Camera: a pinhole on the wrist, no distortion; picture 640 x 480 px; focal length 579.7 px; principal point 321.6 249.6 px. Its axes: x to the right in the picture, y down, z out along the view. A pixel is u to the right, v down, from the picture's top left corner.
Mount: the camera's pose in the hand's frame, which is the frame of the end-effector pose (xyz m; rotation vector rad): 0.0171 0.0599 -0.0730 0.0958 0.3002 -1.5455
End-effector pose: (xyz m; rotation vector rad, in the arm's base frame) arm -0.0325 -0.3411 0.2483 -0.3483 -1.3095 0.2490
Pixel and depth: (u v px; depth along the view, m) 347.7 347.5 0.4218
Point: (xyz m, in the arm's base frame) -0.3072 -0.3097 0.4692
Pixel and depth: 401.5 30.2 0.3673
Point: -0.3276 -0.4150 0.2777
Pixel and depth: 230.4 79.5 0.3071
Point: -0.2777 -0.3007 0.2624
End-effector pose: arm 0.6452 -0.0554 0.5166 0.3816 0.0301 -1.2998
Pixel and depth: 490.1 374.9 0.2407
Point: 0.5850 -0.2018 0.6017
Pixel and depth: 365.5 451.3 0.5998
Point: 0.5206 -0.4999 0.8488
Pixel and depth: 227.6 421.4 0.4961
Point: 0.6489 -0.3818 0.8474
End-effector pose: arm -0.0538 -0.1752 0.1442 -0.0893 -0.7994 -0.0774
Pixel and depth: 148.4 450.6 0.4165
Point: -0.1379 -0.0650 0.5301
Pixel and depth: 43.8 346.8 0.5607
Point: -0.2775 0.0574 0.6283
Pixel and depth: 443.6 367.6 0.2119
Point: -0.0777 -0.2003 0.2876
